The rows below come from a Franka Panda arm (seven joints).
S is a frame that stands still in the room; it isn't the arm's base.
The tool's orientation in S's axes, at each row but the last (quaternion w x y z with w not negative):
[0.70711, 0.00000, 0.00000, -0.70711]
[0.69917, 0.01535, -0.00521, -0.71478]
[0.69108, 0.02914, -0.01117, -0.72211]
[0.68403, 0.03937, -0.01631, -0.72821]
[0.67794, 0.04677, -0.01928, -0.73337]
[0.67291, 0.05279, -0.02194, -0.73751]
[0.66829, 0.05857, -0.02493, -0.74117]
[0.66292, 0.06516, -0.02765, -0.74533]
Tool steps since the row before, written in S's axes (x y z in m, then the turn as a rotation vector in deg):
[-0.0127, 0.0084, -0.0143, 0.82, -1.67, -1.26]
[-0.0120, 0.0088, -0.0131, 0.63, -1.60, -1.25]
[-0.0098, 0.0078, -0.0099, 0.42, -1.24, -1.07]
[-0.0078, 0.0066, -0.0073, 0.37, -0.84, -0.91]
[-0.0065, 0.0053, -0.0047, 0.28, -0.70, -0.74]
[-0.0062, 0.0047, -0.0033, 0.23, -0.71, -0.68]
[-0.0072, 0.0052, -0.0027, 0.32, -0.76, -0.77]
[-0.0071, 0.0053, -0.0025, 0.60, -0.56, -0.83]
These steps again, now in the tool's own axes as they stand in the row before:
[-0.0084, -0.0127, -0.0143, 1.67, 0.82, -1.26]
[-0.0083, -0.0126, -0.0129, 1.60, 0.63, -1.25]
[-0.0071, -0.0107, -0.0095, 1.25, 0.41, -1.06]
[-0.0059, -0.0087, -0.0069, 0.85, 0.35, -0.91]
[-0.0046, -0.0073, -0.0042, 0.71, 0.27, -0.74]
[-0.0040, -0.0069, -0.0028, 0.72, 0.22, -0.67]
[-0.0043, -0.0080, -0.0020, 0.76, 0.31, -0.77]
[-0.0043, -0.0079, -0.0018, 0.54, 0.55, -0.88]

